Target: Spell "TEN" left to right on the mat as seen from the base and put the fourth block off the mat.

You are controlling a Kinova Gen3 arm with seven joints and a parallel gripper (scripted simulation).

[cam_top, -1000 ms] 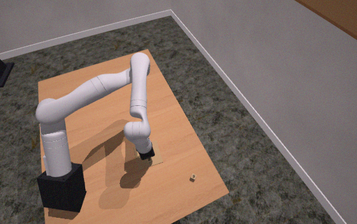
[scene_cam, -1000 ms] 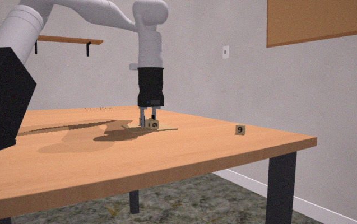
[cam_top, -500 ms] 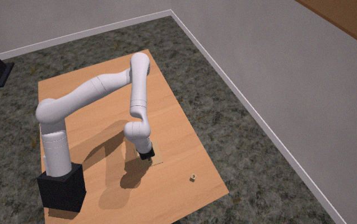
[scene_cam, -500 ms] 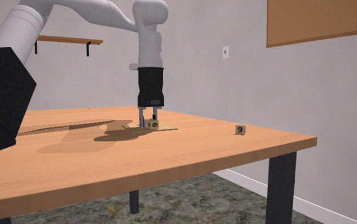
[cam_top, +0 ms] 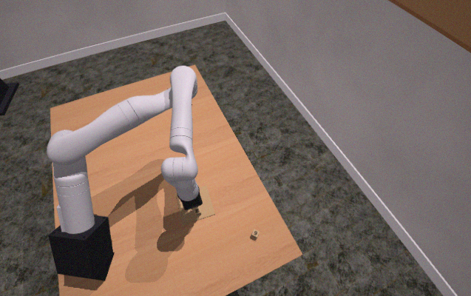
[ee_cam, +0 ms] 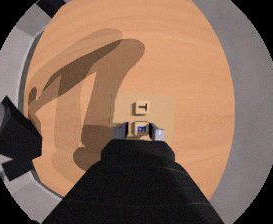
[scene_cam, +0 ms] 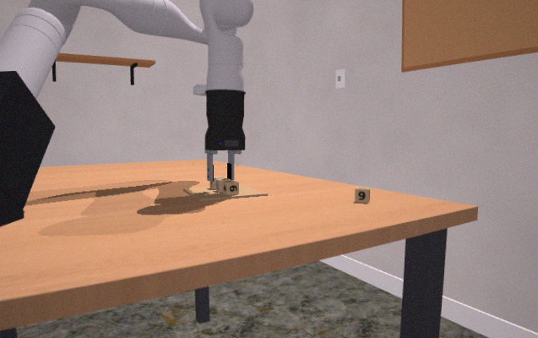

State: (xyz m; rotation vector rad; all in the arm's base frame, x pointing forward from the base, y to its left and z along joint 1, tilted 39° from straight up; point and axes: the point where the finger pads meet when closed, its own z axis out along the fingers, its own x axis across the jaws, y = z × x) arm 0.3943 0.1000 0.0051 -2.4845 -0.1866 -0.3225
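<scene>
My gripper is now 10 mm short of the mat and 40 mm above it.
</scene>
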